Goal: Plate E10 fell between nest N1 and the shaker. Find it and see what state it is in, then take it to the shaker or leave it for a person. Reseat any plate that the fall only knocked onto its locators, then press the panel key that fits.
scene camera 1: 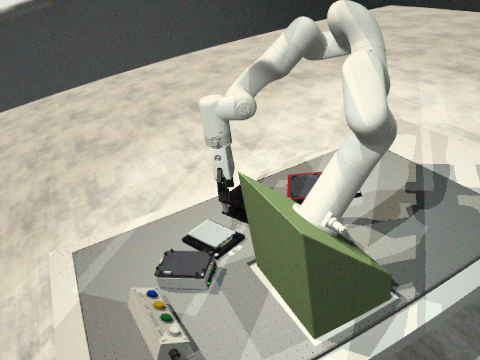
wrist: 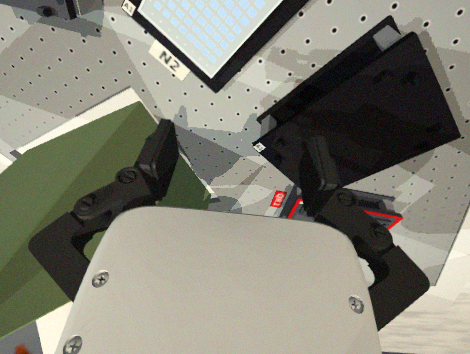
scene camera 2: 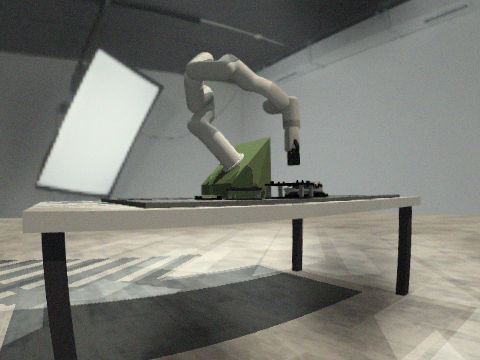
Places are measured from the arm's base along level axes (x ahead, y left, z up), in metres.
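Pixels of known places: gripper, fingertip midpoint: (scene camera 1: 227, 194) (wrist: 240, 143) (scene camera 2: 293, 165); arm's base at its link origin: (scene camera 1: 314, 221) (scene camera 2: 233, 163).
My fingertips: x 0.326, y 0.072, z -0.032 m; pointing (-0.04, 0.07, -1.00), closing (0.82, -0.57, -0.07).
For each thing: its top centre in the pictures, then the offset to it from my fingertips. "spot": a spot on its surface instead.
- black raised platform at its top centre: (wrist: 351, 148) (scene camera 1: 247, 193) (scene camera 2: 290, 180) dz -0.070, dx +0.063, dy -0.095 m
- nest N2 at a spot on its surface: (wrist: 217, 85) spot: dz -0.124, dx -0.047, dy +0.003 m
- pale plate at its top centre: (scene camera 1: 211, 232) dz -0.107, dx +0.008, dy +0.076 m
- shaker at a spot on its surface: (scene camera 1: 184, 281) spot: dz -0.107, dx -0.143, dy +0.233 m
- key panel at its top centre: (scene camera 1: 151, 310) dz -0.054, dx -0.247, dy +0.351 m
- red-edged dark tray at its top centre: (wrist: 334, 231) (scene camera 1: 305, 183) (scene camera 2: 243, 186) dz -0.092, dx +0.007, dy -0.285 m
- red tag at a spot on its surface: (wrist: 278, 199) spot: dz -0.136, dx -0.070, dy -0.226 m
My gripper (scene camera 1: 223, 206) (scene camera 2: 294, 163) (wrist: 240, 143) is open and empty, above the table; in the wrist view its right finger overlaps a black raised platform (scene camera 1: 239, 215) (wrist: 372, 107) on grey posts. The platform stands beside nest N2 (wrist: 217, 85), which holds a pale plate (scene camera 1: 210, 233) (wrist: 220, 30) with blue wells. The shaker (scene camera 1: 184, 281) has a dark top with corner locators and a green light. The key panel (scene camera 1: 156, 332) has blue, yellow, green and white keys. I cannot make out a plate marked E10; what lies under the platform is dark and unclear.
The green wedge mount (scene camera 1: 280, 245) (scene camera 2: 257, 160) (wrist: 75, 175) carries the arm and hides part of the platform in scene camera 1. A red-edged dark tray (scene camera 1: 305, 185) lies beyond the wedge. A red tag (wrist: 278, 199) is near it in the wrist view.
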